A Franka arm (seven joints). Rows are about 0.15 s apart.
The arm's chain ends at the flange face. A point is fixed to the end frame.
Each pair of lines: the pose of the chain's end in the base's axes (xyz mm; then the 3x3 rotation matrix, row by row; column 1 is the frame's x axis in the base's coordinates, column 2 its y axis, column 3 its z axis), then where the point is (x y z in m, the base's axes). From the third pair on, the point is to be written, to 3 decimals.
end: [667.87 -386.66 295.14], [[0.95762 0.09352 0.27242], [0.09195 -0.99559 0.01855], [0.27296 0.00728 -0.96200]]
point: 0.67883 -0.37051 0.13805
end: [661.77 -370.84 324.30], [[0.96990 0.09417 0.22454], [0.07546 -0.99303 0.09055], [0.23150 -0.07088 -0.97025]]
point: 0.66494 -0.34310 0.16849
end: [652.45 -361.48 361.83], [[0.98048 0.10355 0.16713], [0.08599 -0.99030 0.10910], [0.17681 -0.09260 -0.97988]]
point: 0.646 -0.331 0.207
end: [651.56 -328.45 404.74], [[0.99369 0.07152 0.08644], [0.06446 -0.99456 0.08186], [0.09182 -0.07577 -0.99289]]
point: 0.633 -0.302 0.250
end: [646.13 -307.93 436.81], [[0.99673 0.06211 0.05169], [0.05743 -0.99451 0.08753], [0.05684 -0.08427 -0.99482]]
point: 0.622 -0.280 0.283
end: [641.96 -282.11 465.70], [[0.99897 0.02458 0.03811], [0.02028 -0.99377 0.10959], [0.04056 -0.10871 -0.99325]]
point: 0.617 -0.250 0.313
